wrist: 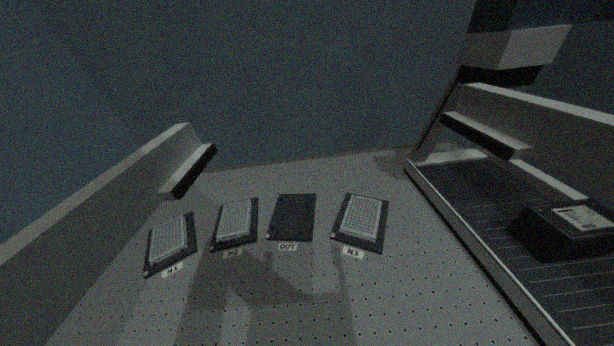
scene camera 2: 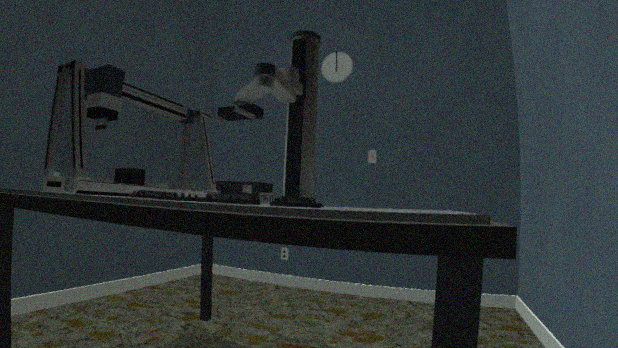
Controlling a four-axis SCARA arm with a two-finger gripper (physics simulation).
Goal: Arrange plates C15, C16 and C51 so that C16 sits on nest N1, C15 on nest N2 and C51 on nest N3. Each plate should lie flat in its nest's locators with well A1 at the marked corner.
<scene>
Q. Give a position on a nest N3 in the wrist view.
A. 377, 247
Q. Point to a nest N1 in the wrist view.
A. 191, 236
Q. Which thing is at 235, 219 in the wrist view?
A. A plate C16.
</scene>
